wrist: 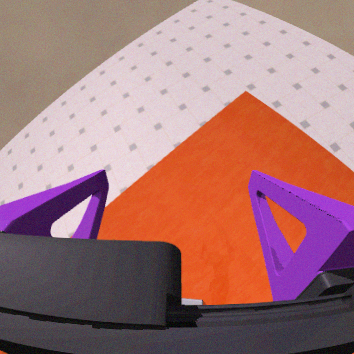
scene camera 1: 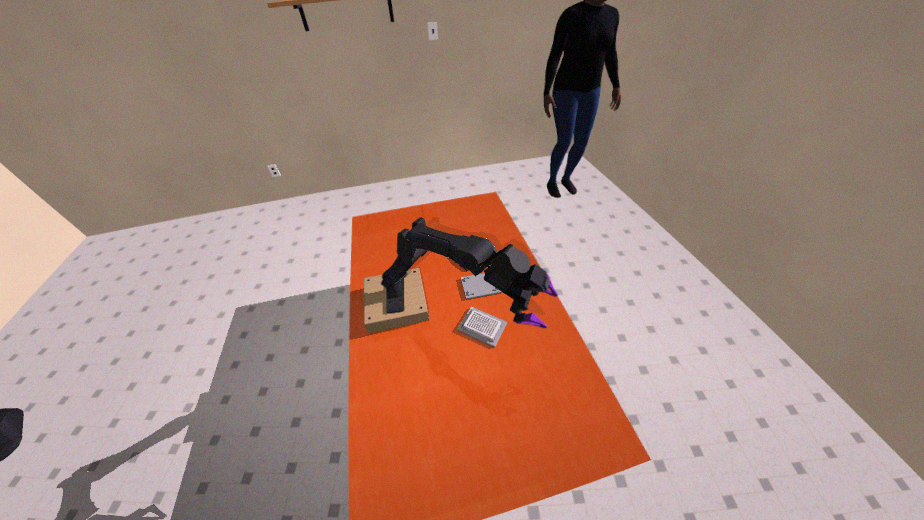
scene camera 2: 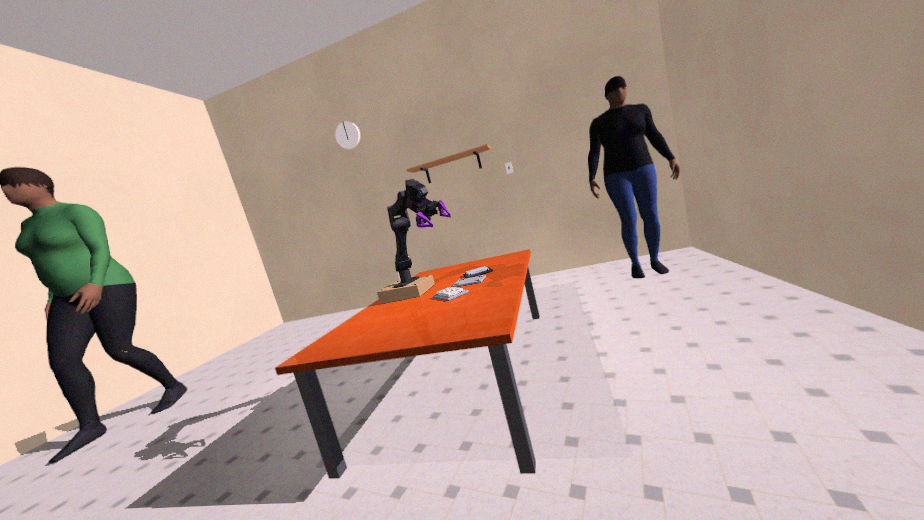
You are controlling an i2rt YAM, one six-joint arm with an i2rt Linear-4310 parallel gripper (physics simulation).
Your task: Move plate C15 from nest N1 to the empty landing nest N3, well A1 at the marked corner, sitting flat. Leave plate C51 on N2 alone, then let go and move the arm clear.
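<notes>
A white well plate (scene camera 1: 483, 324) (scene camera 2: 450, 292) sits on a grey nest (scene camera 1: 494, 341) at the near end of the row. A flat grey nest (scene camera 1: 477, 286) (scene camera 2: 470, 281) beside it shows no plate on its visible part; the arm partly hides it in scene camera 1. A third pale item (scene camera 2: 478, 271) lies at the far end, hidden behind the arm in scene camera 1. Plate and nest labels are too small to read, so I cannot tell C15 from C51. My gripper (scene camera 1: 550, 311) (scene camera 2: 440, 219) (wrist: 178, 177) is open and empty, high above the table and apart from the plates.
The orange table (scene camera 1: 413, 420) (scene camera 2: 400, 329) (wrist: 215, 165) carries the arm's wooden base block (scene camera 1: 413, 303) (scene camera 2: 405, 291). A pale edge (wrist: 192, 302) shows at the bottom of the wrist view. One person (scene camera 1: 585, 58) (scene camera 2: 627, 142) stands beyond the table; another (scene camera 2: 64, 245) is at the left.
</notes>
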